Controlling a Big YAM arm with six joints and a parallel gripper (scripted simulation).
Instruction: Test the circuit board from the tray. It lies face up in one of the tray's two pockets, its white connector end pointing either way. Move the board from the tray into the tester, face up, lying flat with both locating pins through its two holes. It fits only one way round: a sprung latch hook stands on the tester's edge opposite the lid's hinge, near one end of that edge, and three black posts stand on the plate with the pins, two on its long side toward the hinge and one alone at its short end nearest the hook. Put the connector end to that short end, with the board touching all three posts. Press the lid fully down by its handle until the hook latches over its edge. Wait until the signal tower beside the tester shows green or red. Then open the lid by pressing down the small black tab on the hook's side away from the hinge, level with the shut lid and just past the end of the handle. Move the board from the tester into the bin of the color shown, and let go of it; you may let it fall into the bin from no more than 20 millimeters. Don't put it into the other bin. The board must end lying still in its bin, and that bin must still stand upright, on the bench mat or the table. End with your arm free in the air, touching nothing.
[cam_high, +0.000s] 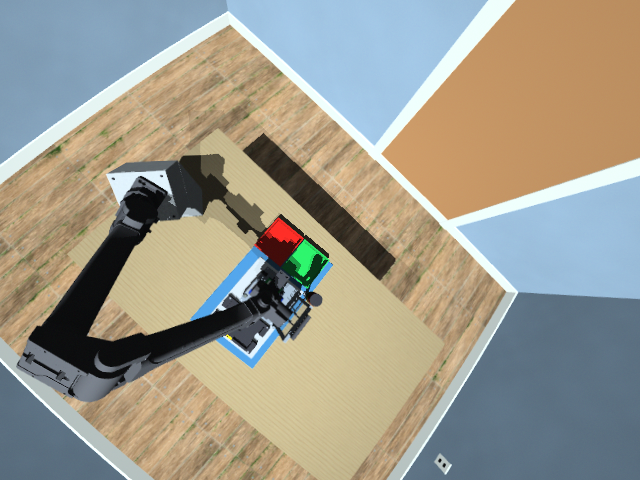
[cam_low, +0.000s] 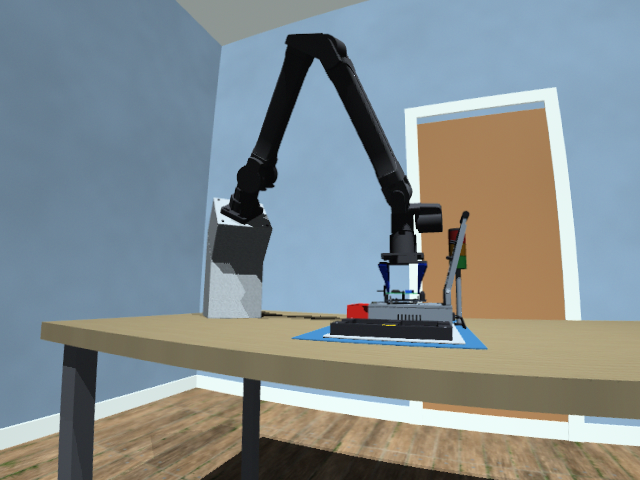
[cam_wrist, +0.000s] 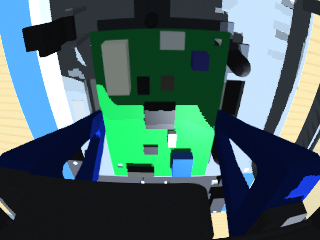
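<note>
The green circuit board lies right at my hand. From my hand the other things lie so: black latch hook: 5 cm behind, 7 cm to the left; tester plate: 1 cm ahead, 2 cm below; tester lid: 13 cm ahead, 2 cm to the right, 9 cm above.
</note>
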